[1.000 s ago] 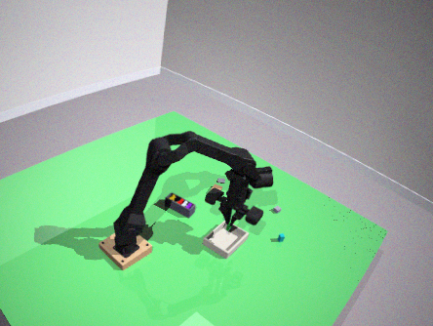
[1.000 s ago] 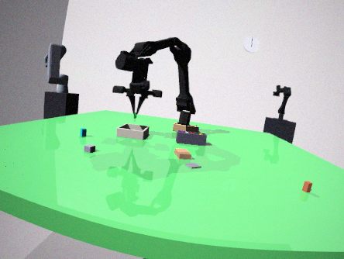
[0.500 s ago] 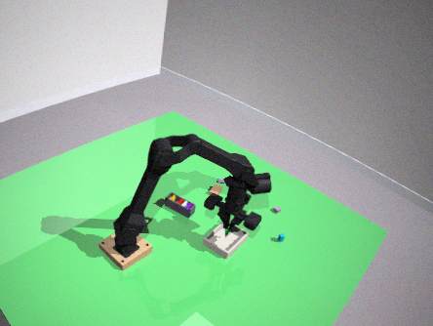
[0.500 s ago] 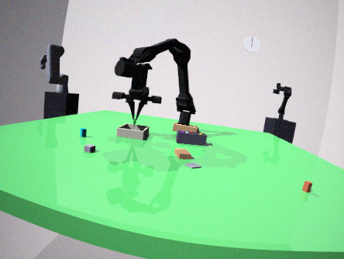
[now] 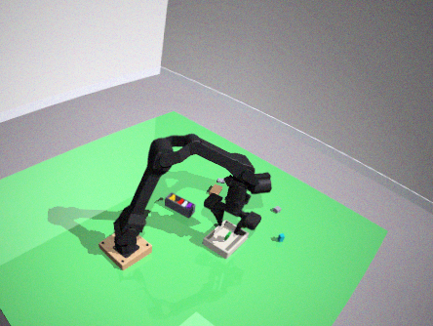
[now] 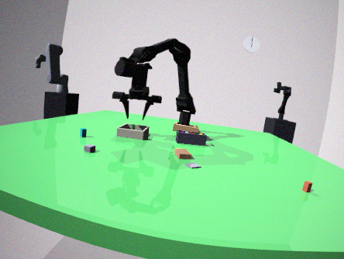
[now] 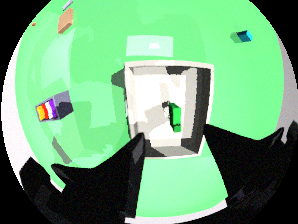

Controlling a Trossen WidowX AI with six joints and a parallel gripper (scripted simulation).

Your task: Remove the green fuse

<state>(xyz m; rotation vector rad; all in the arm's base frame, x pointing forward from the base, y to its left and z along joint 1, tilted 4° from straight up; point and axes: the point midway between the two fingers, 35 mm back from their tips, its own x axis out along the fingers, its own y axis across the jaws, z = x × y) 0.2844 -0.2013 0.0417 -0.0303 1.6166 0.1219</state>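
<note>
My gripper tip is now 3 cm above the green fuse. The rest, counted from my gripper tip: cyan cube: 14 cm ahead, 15 cm to the right, 5 cm below; then grey cube: 28 cm ahead, 6 cm to the right, 5 cm below; then pale tray: 6 cm below.
</note>
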